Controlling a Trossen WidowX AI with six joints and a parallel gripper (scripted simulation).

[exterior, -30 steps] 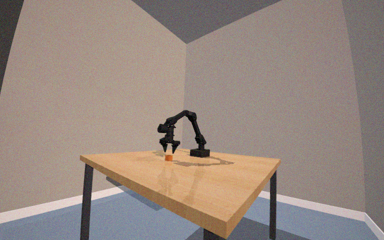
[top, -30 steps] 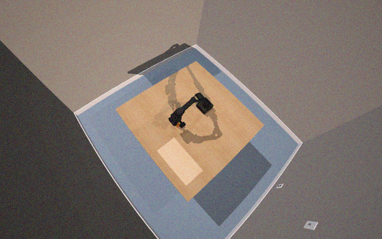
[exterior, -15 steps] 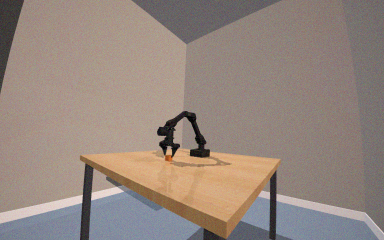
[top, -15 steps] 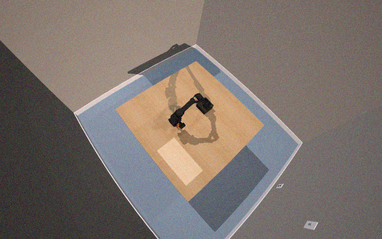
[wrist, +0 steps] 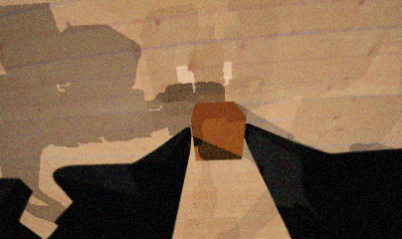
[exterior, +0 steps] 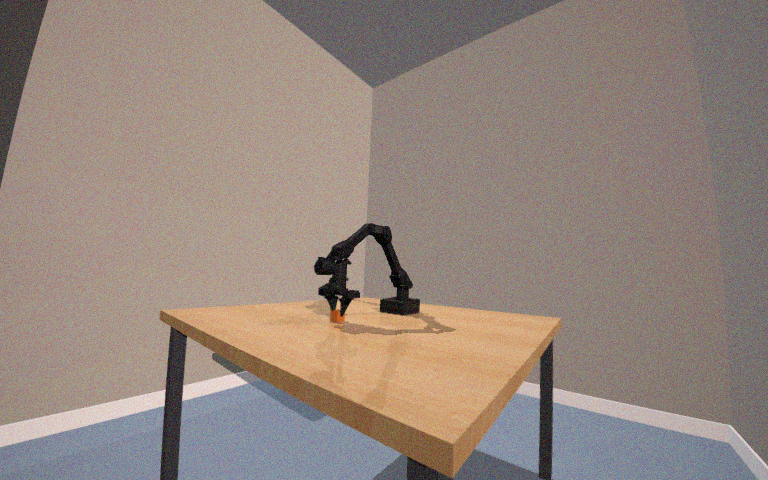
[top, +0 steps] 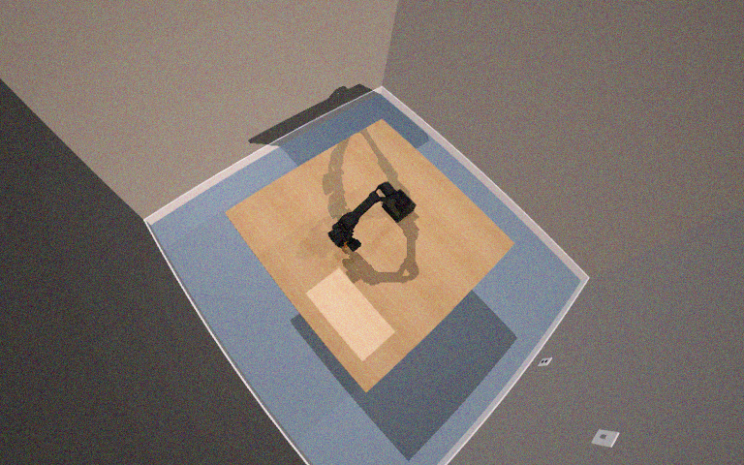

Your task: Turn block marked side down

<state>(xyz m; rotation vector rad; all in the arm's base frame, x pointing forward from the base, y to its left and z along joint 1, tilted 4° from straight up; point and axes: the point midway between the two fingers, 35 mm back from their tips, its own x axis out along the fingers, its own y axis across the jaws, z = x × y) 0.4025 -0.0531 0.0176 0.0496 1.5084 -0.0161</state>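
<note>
Now: the orange block 1 cm behind my gripper tip.
</note>
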